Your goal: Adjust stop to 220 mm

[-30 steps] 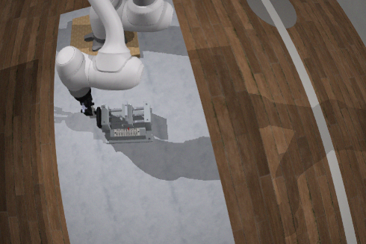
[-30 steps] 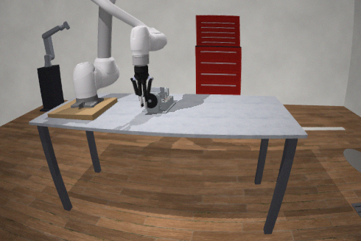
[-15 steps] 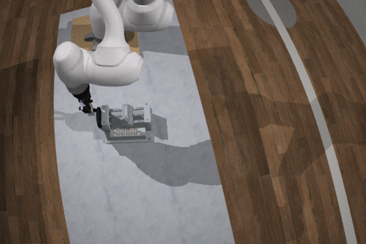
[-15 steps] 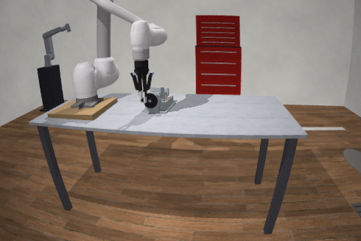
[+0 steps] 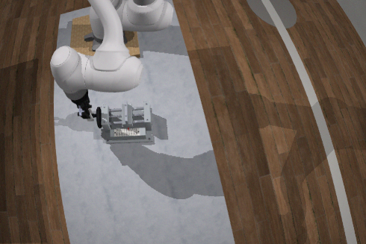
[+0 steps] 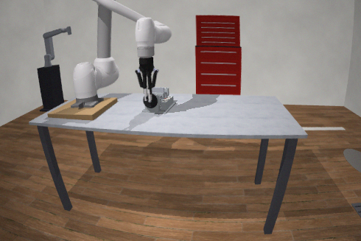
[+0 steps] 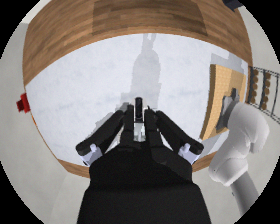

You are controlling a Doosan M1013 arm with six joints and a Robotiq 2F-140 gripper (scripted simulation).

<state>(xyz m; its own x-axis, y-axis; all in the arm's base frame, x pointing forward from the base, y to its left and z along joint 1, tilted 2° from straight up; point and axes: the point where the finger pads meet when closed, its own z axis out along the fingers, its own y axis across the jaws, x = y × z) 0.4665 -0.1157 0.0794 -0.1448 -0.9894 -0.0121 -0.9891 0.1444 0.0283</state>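
My hand is 2 cm to the right of the black handwheel and 2 cm above it. Also, from my hand: grey stop fixture (3 cm ahead, 15 cm to the left, 3 cm below).
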